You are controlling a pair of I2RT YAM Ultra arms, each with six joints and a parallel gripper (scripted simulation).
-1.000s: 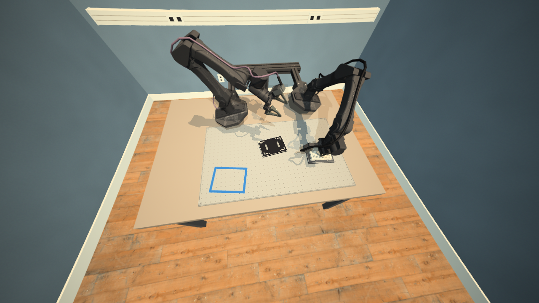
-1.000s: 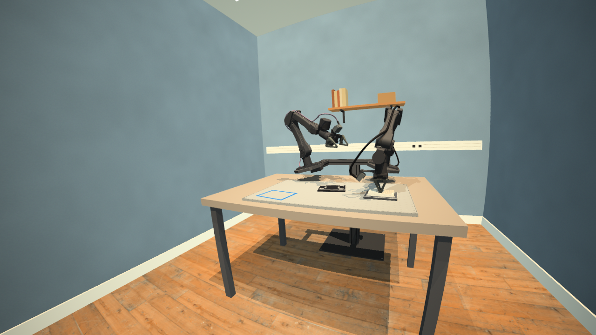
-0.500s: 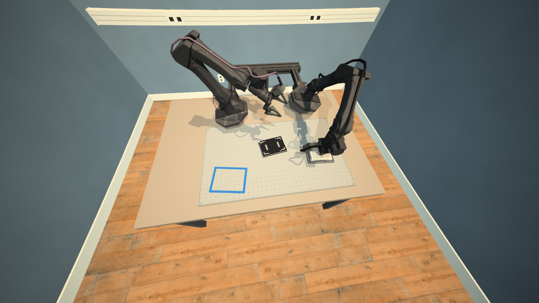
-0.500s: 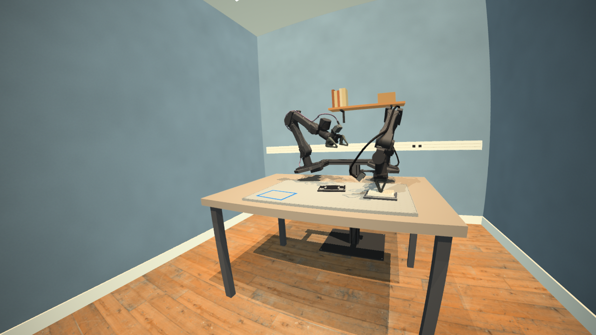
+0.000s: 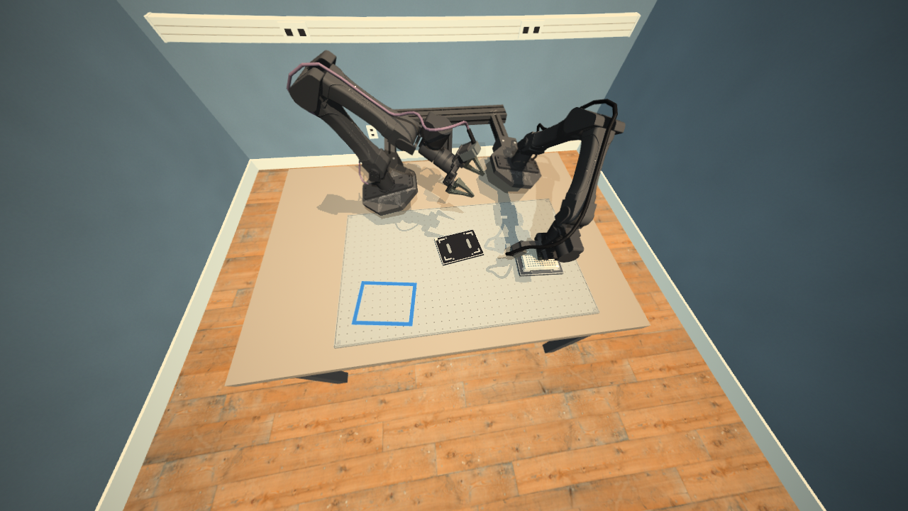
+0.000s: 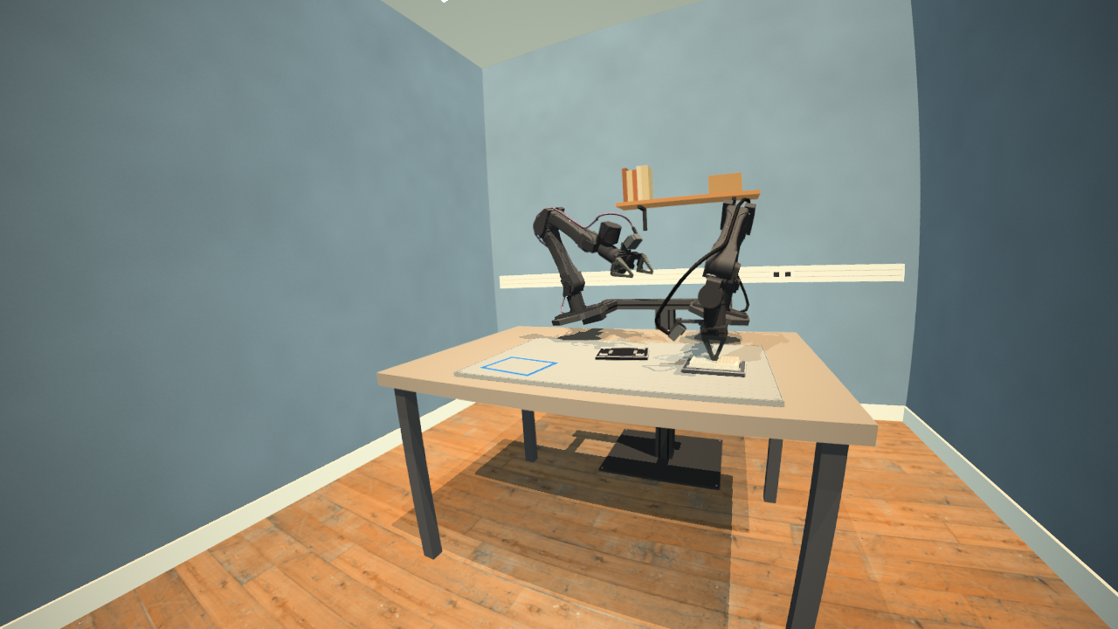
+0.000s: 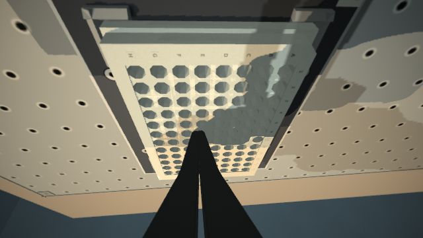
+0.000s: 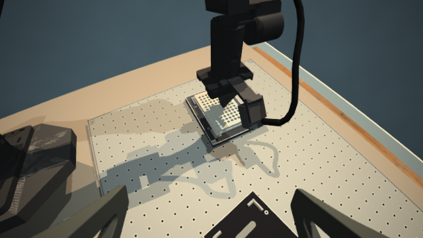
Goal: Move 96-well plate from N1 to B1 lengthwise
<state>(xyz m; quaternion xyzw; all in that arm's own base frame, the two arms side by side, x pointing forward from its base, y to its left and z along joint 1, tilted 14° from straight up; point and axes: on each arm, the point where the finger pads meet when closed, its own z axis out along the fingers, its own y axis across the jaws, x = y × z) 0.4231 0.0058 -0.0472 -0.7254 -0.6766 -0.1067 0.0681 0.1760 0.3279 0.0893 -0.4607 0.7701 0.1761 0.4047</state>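
My left gripper is now 1 cm past the 96-well plate and 1 cm above it. From my left hand the other things lie so: black plate nest 27 cm to the right, 14 cm behind, 3 cm below.
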